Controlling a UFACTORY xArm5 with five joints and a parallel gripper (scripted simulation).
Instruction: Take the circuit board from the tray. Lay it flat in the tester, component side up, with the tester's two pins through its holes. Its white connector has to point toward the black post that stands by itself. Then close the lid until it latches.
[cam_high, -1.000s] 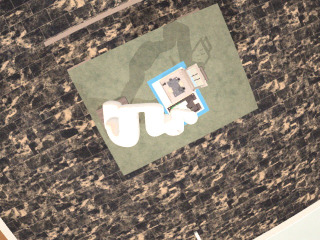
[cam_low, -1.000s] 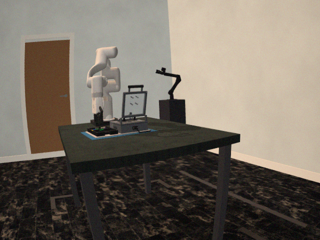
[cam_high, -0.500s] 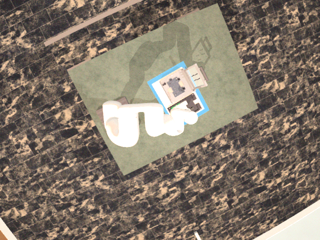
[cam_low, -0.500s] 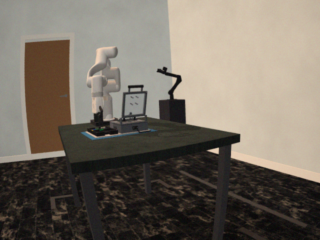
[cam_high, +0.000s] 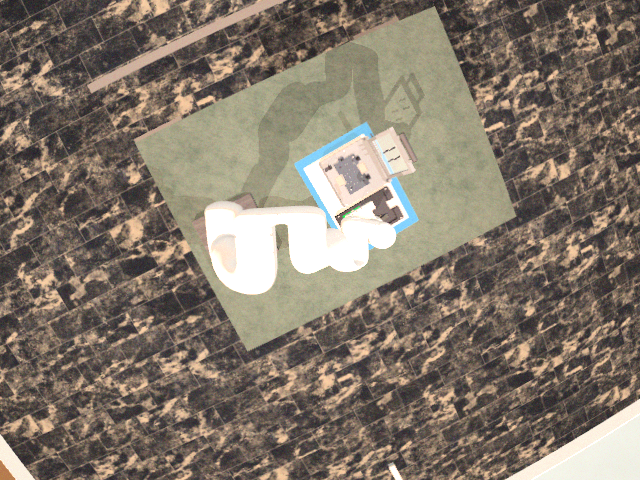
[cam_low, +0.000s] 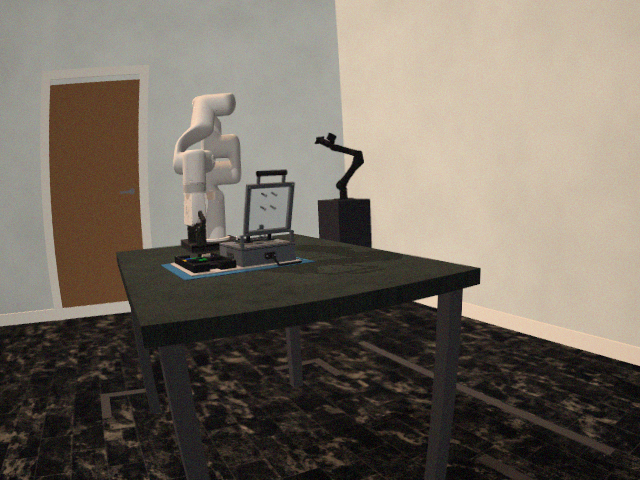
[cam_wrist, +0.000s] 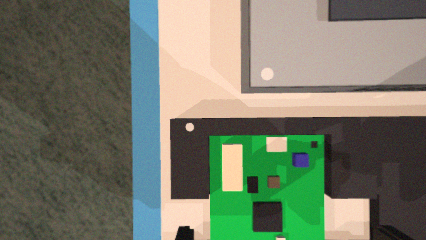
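Now: the green circuit board 5 cm below my hand. From my hand the other things lie so: clear lid (18 cm to the left, 18 cm ahead, 11 cm above); then dark nest (18 cm to the left, 6 cm ahead); then black block (23 cm to the left, 1 cm behind, 1 cm above).
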